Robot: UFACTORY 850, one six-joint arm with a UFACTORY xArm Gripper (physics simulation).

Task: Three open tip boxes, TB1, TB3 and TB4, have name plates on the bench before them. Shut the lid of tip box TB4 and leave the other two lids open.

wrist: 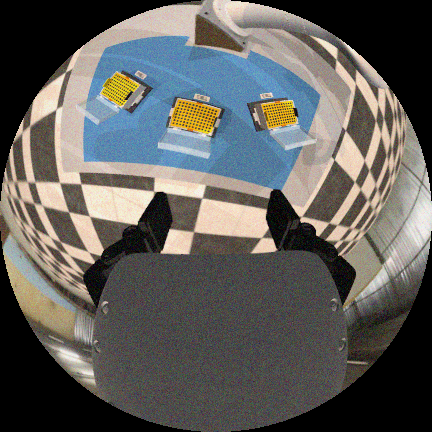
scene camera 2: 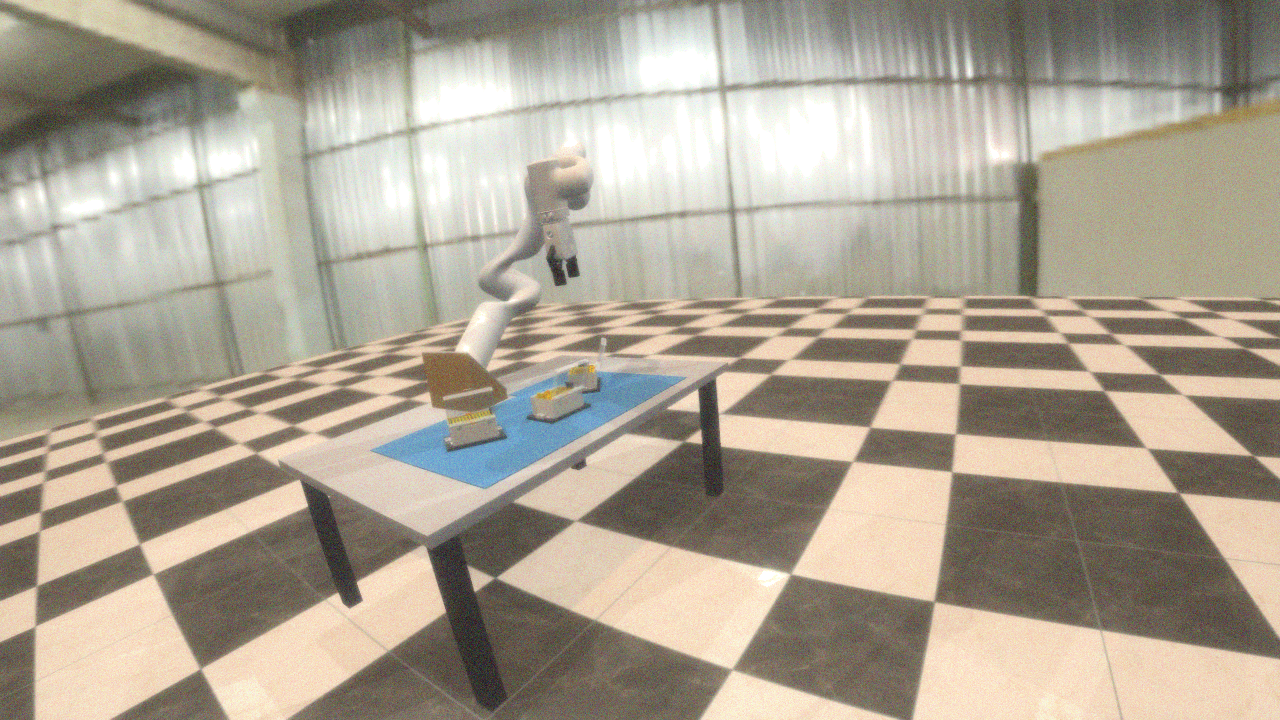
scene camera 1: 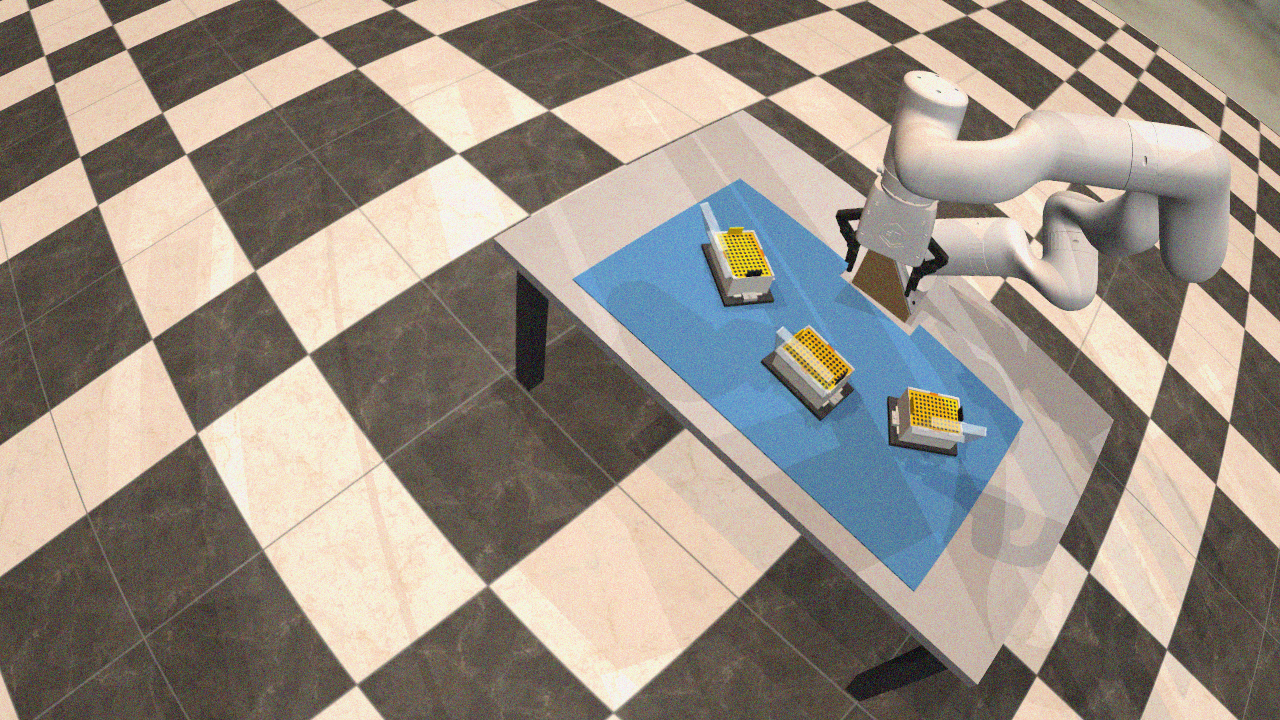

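Note:
Three tip boxes with yellow racks stand on dark bases: left box (wrist: 119,89) (scene camera 1: 742,254) (scene camera 2: 474,429), middle box (wrist: 196,116) (scene camera 1: 814,360) (scene camera 2: 556,402) and right box (wrist: 280,114) (scene camera 1: 932,413) (scene camera 2: 583,377), by the wrist view. Their clear lids, left (wrist: 98,109) (scene camera 1: 709,218), middle (wrist: 185,145) and right (wrist: 293,137) (scene camera 1: 973,429), stand open. Small name plates (wrist: 140,74) (wrist: 202,97) (wrist: 266,95) lie beside the boxes; their lettering is too small to read, so I cannot tell which box is TB4. My gripper (wrist: 218,203) (scene camera 1: 880,279) (scene camera 2: 566,278) is open and empty, high above the bench.
A blue mat (scene camera 1: 653,295) (scene camera 2: 420,450) (wrist: 115,150) lies under the boxes on the grey bench (scene camera 1: 572,214) (scene camera 2: 358,447). The arm's brown-sided base mount (scene camera 1: 879,284) (scene camera 2: 456,380) (wrist: 215,34) stands at the mat's edge, on the name-plate side of the boxes.

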